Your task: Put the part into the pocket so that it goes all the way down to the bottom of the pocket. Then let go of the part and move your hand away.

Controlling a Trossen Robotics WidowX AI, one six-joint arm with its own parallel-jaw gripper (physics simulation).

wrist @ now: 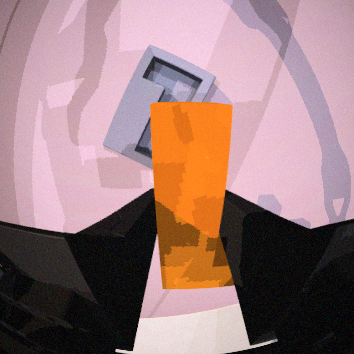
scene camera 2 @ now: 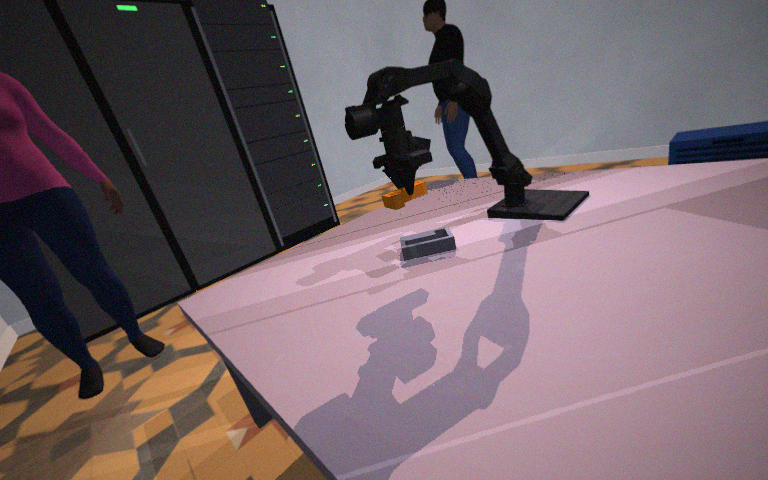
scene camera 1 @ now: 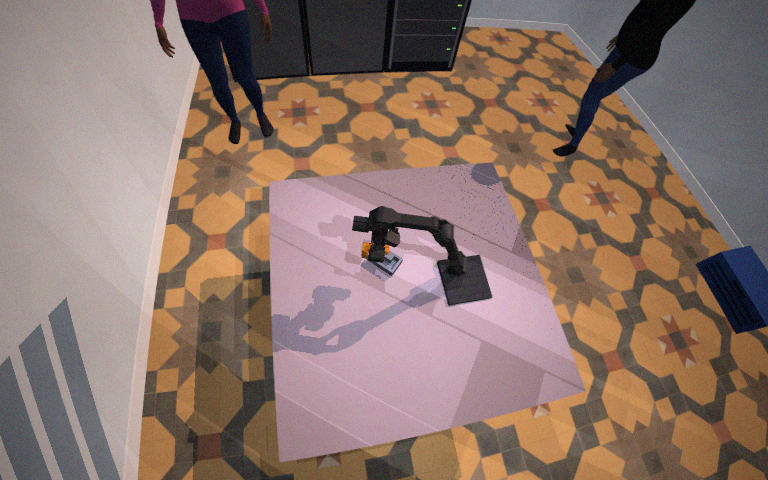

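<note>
The orange part is a block held in the air, above the table. My gripper is shut on it, pointing down, with one black finger on each side. The grey block with the pocket lies on the table, below the part and apart from it. In the wrist view the pocket block is turned at an angle to the part, and the part covers its lower right portion. The pocket is a dark recess with a wider arm at its upper end; the rest of its outline is hidden.
The arm's black base plate stands on the pink table, to the right of the pocket block. Dark cabinets, two people and a blue box are beyond the table.
</note>
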